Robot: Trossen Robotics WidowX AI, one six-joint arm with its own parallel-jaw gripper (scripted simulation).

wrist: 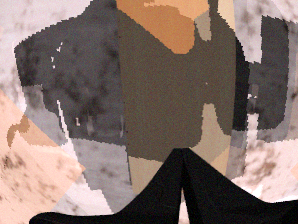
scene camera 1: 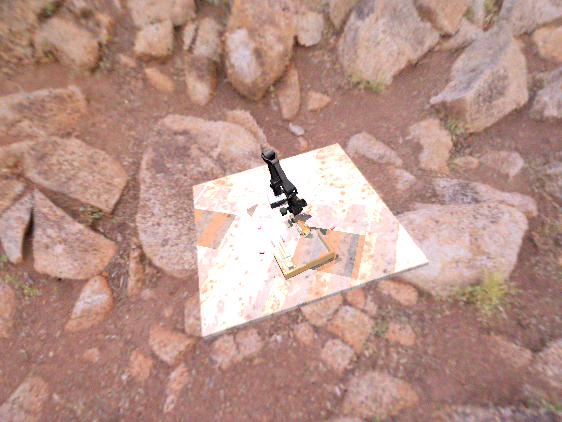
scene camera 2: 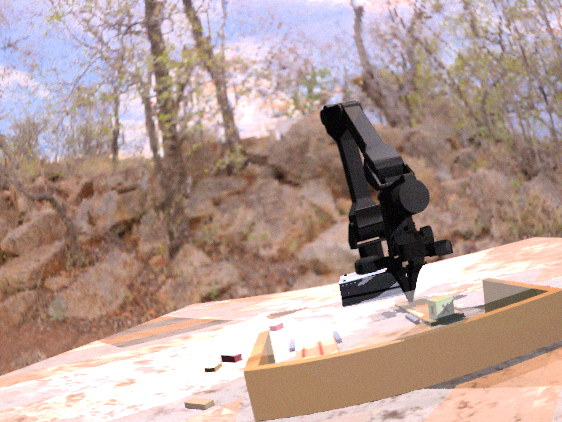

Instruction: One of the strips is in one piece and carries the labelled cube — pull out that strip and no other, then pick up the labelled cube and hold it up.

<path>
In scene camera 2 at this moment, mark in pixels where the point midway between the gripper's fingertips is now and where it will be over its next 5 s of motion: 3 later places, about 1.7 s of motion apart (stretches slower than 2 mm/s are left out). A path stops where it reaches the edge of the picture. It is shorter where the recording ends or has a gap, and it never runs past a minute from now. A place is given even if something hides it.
My gripper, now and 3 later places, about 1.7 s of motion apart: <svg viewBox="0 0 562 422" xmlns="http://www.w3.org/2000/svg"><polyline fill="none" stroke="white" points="410,301 419,281 438,299 417,281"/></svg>
</path>
